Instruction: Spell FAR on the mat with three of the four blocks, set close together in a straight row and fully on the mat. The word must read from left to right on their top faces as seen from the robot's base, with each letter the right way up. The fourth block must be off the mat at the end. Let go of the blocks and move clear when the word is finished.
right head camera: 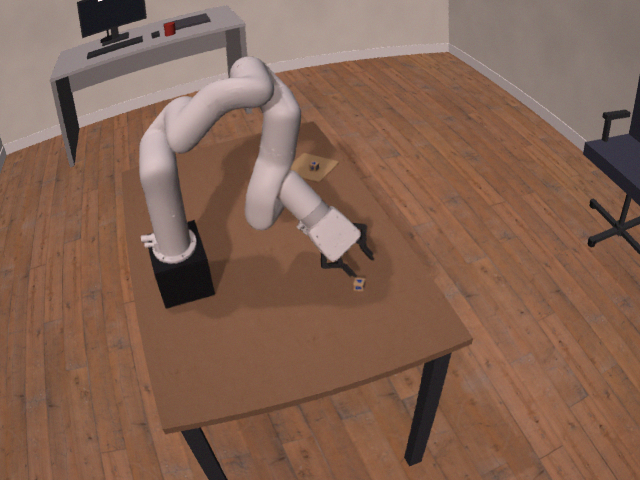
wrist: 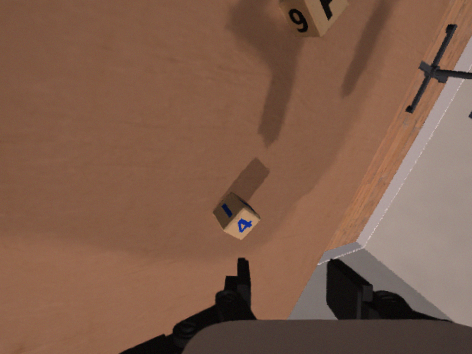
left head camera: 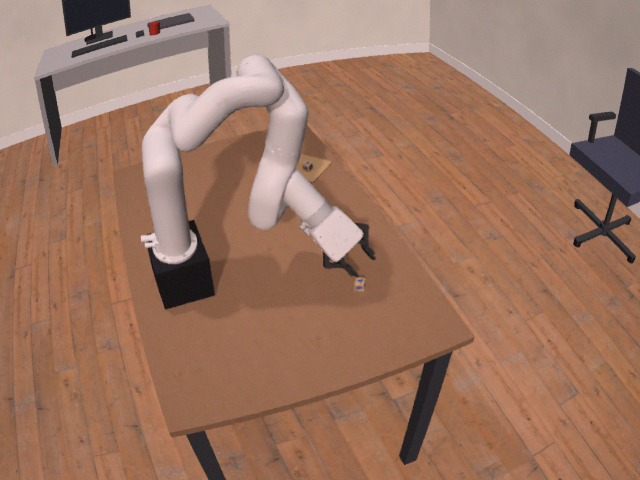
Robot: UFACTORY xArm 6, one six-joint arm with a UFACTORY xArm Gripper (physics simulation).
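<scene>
My gripper (left head camera: 363, 265) (right head camera: 362, 266) (wrist: 286, 280) is tilted, open and empty above the table. A small wooden block with blue marks (left head camera: 359, 284) (right head camera: 358, 284) (wrist: 237, 216) lies on the table off the mat, just beyond one fingertip in both head views. The wrist view shows a blue 4 on one of its faces and a blue bar on another. A block with a black 9 and a cut-off black letter (wrist: 316, 16) is at the top edge of the wrist view. Another block (left head camera: 307, 166) (right head camera: 314, 165) sits on the yellowish mat (left head camera: 321, 168) (right head camera: 328, 164), its letter too small to read. A fourth block does not show clearly.
The brown table (left head camera: 289, 351) (right head camera: 289, 351) carries the arm's black base (left head camera: 183, 281) (right head camera: 183, 281). The arm hangs over the middle and covers part of the mat in the left head view. A desk (left head camera: 129, 62) and an office chair (left head camera: 610, 160) stand beyond the table.
</scene>
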